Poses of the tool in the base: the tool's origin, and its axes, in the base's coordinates. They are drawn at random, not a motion.
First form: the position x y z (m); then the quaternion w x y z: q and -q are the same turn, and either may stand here.
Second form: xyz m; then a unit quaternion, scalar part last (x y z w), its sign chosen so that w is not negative. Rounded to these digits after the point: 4 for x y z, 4 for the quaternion.
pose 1, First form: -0.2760 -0.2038 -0.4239 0.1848 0.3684 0.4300 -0.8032
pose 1, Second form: -0.2760 -0.2038 -0.4239 0.3684 0.4300 -0.8032 0.1848
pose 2, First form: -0.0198 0.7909 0.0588 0.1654 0.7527 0.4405 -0.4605
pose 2, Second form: -0.0198 0.7909 0.0588 0.7527 0.4405 -0.4605 0.1654
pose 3, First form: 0.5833 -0.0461 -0.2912 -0.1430 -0.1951 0.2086 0.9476
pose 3, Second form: 0.5833 -0.0461 -0.2912 0.1951 -0.2086 -0.9476 0.1430
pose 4, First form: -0.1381 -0.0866 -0.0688 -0.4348 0.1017 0.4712 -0.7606
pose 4, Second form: -0.1381 -0.0866 -0.0688 -0.1017 -0.4712 0.7606 0.4348
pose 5, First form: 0.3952 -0.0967 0.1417 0.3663 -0.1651 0.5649 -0.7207
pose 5, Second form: 0.3952 -0.0967 0.1417 -0.1651 0.5649 -0.7207 0.3663
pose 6, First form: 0.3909 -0.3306 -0.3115 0.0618 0.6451 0.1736 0.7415
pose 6, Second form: 0.3909 -0.3306 -0.3115 0.6451 0.1736 0.7415 0.0618
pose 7, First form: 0.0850 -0.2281 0.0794 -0.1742 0.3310 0.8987 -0.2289
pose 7, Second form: 0.0850 -0.2281 0.0794 -0.3310 -0.8987 0.2289 0.1742
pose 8, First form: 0.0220 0.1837 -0.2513 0.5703 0.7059 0.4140 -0.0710
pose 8, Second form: 0.0220 0.1837 -0.2513 0.7059 0.4140 -0.0710 0.5703
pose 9, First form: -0.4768 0.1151 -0.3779 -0.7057 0.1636 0.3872 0.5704
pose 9, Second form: -0.4768 0.1151 -0.3779 -0.1636 -0.3872 -0.5704 0.7057
